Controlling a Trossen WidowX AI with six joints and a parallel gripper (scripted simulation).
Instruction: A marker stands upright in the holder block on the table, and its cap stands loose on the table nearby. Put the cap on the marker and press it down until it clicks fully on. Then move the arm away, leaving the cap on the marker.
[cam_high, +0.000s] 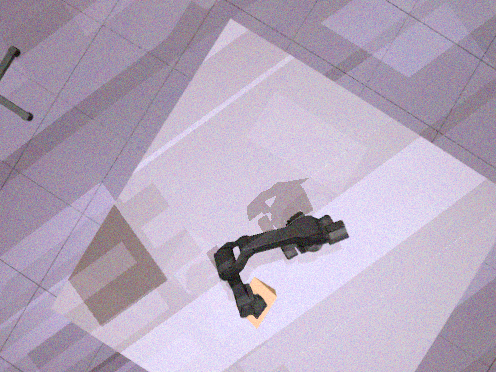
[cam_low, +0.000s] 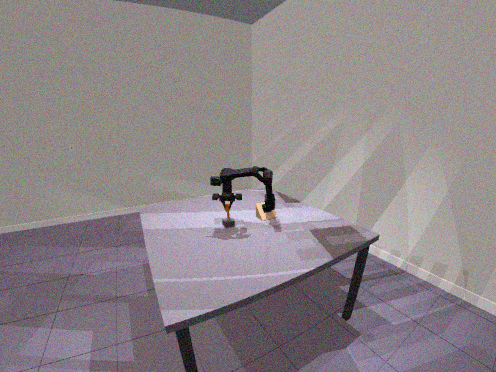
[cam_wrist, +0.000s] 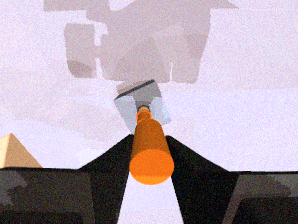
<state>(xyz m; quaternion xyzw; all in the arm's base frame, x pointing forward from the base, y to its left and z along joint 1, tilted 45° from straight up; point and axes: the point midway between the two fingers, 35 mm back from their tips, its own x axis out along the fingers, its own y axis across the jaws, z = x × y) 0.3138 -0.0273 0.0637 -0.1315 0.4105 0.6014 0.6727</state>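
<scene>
My gripper tip is 100 mm above the grey holder block. Also, from my gripper tip: orange cap 10 mm above.
</scene>
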